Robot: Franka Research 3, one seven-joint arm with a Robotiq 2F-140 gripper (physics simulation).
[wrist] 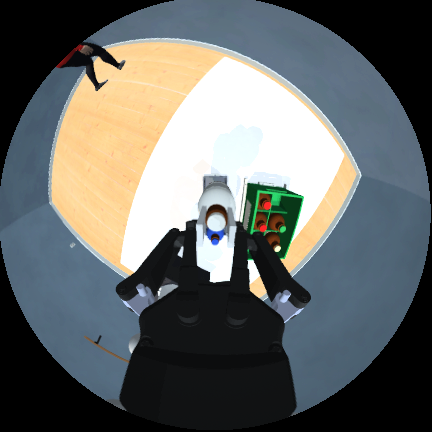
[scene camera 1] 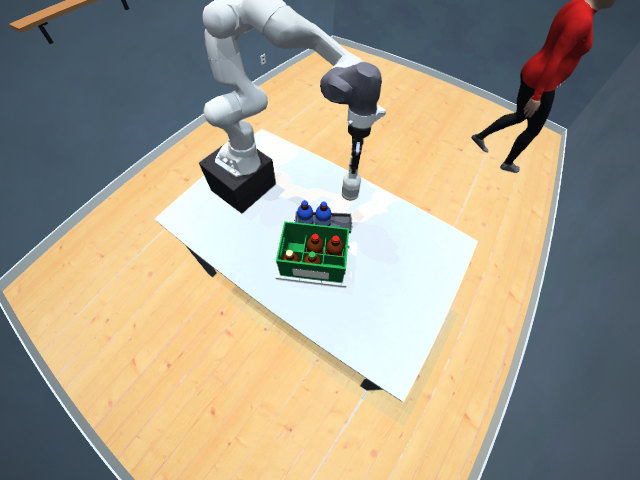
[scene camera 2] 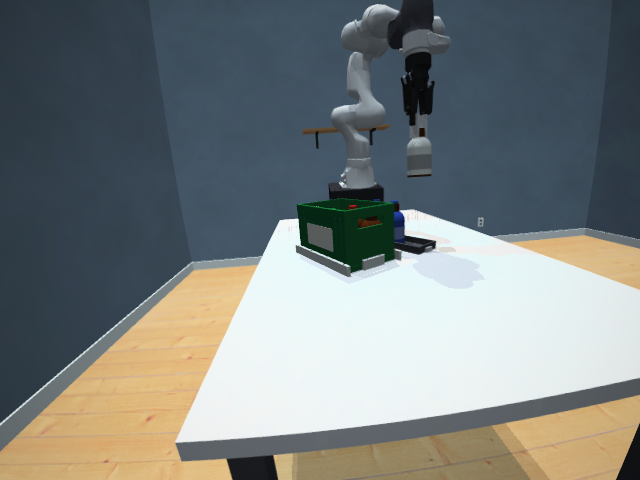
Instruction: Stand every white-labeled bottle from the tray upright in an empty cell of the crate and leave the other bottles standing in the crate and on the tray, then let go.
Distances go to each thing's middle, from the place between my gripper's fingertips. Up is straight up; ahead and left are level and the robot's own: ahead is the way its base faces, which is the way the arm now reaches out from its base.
I see my gripper 4 cm above the white bottle (wrist: pixel 216 195).
